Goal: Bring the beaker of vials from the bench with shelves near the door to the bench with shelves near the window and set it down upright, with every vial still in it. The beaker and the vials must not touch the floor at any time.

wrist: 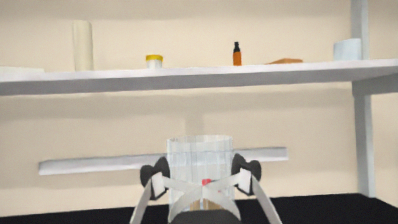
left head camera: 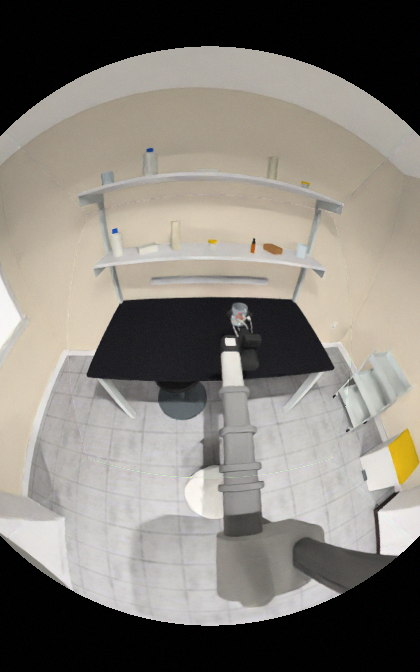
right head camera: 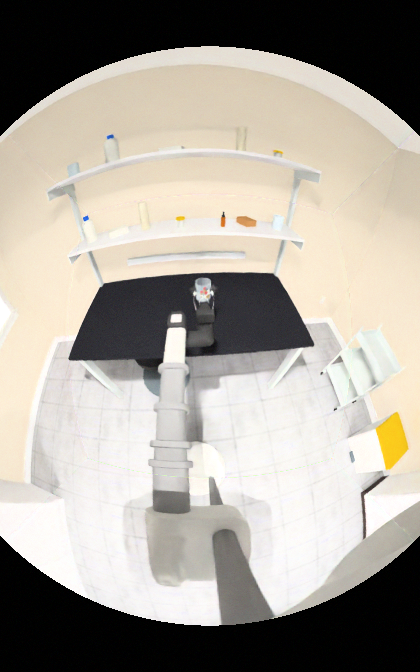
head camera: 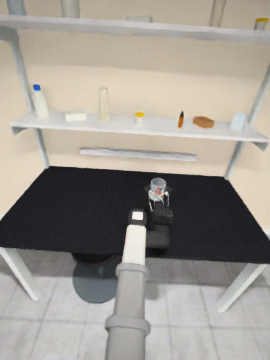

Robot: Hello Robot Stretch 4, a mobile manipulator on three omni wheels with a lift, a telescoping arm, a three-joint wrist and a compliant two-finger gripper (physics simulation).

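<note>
The clear beaker [head camera: 158, 183] [left head camera: 239, 308] [right head camera: 202, 283] [wrist: 200, 150] is upright between the fingers of my gripper [head camera: 158, 190] [left head camera: 240, 315] [right head camera: 204, 291] [wrist: 200, 168], which is shut on it. Red-capped vials [head camera: 159, 191] [right head camera: 203, 292] [wrist: 206, 182] show inside; their number is unclear. The beaker is over the black top of the bench with shelves [head camera: 90, 210] [left head camera: 165, 335] [right head camera: 135, 320] [wrist: 310, 204], right of its middle and toward the back. Its base is hidden by the fingers and wrist, so I cannot tell whether it touches the top.
A lower shelf [head camera: 165, 130] [wrist: 200, 76] with bottles and jars runs above the bench's back. A wall rail [head camera: 137, 154] [wrist: 100, 164] is below it. A stool [head camera: 95, 280] [left head camera: 182, 400] stands under the front edge. A cart [left head camera: 380, 387] and a yellow-topped bin [left head camera: 380, 470] stand at the right.
</note>
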